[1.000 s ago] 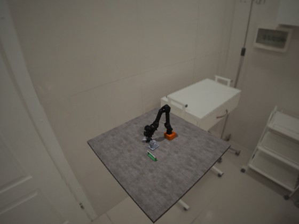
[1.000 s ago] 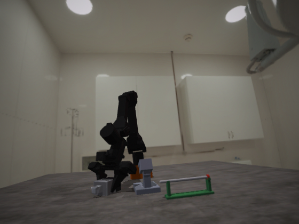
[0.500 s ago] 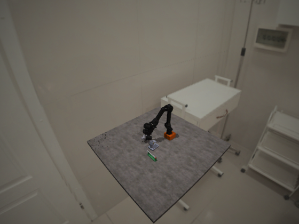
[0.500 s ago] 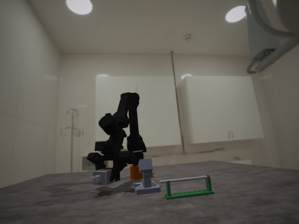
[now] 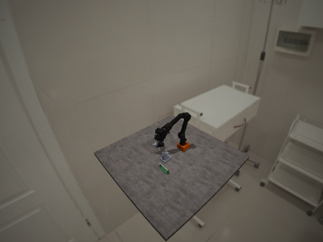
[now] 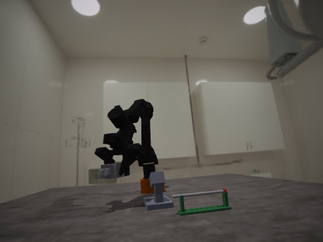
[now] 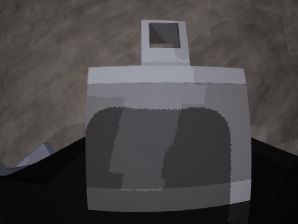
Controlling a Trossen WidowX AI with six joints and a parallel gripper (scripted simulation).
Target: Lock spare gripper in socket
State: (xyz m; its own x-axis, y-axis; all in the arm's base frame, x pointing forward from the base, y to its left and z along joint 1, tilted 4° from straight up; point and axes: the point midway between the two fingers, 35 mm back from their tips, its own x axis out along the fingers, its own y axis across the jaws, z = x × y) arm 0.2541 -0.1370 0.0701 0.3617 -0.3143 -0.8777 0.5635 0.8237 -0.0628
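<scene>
Now: gripper tip 20 mm short of the grey mount, 140 mm to the right of it and 50 mm above it. Round my gripper tip: spare gripper: 10 mm above; then green rack: 130 mm ahead, 250 mm to the left, 80 mm below.
</scene>
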